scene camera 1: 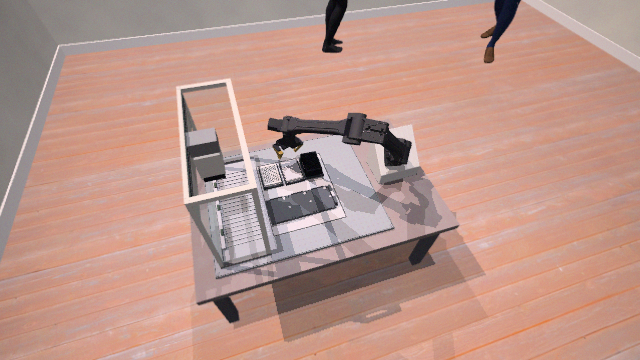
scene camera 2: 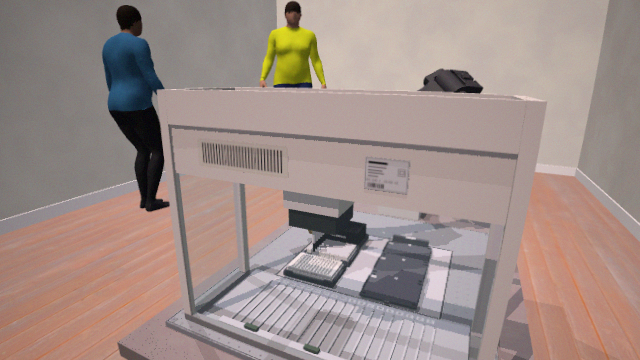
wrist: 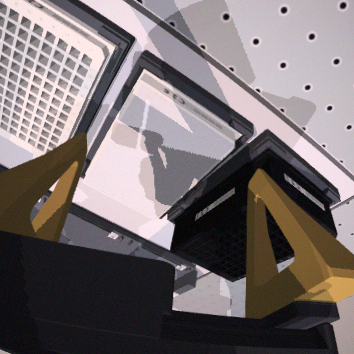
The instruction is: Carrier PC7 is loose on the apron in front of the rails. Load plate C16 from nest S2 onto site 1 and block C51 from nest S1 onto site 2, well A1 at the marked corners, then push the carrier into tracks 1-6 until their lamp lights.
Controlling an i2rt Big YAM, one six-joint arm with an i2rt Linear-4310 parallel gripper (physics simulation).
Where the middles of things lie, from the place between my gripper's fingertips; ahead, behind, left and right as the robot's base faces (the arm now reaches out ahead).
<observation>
I see my gripper 30 mm past the dark carrier (scene camera 1: 280,209), 260 mm to the right of it and 60 mm above it.
</observation>
